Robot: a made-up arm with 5 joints.
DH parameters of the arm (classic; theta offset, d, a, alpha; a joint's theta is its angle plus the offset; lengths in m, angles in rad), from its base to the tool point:
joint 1: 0 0.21 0.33 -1.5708
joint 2: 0 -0.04 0.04 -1.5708
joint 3: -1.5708 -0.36 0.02 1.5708
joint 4: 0 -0.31 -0.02 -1.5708
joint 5: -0.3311 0 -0.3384 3.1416
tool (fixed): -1.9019 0.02 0 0
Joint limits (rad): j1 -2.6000..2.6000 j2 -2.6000..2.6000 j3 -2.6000..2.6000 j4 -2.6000..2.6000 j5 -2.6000..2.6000
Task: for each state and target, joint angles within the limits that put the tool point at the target. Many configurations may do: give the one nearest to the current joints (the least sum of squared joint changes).
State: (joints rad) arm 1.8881 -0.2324 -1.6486 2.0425 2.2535
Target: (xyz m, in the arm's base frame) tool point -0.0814 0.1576 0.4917
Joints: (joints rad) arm 2.4147 -0.5664 -1.5241 1.9981 2.0451
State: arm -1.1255 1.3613 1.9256 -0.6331 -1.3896
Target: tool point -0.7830 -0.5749 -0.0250
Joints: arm -1.7480 1.7542 1.4731 -0.5777 -1.4840
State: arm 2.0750 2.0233 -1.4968 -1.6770 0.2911
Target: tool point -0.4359 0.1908 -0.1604
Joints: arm 1.9760 1.7260 -1.0881 -1.1877 -0.1739
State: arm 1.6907 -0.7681 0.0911 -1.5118 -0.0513
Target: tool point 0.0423 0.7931 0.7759
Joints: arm 1.6541 -0.5150 0.0888 -1.4492 -1.0143
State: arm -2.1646 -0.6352 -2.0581 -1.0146 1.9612
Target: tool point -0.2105 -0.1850 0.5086
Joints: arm -2.2740 -0.4606 -2.0356 -1.0738 1.6953
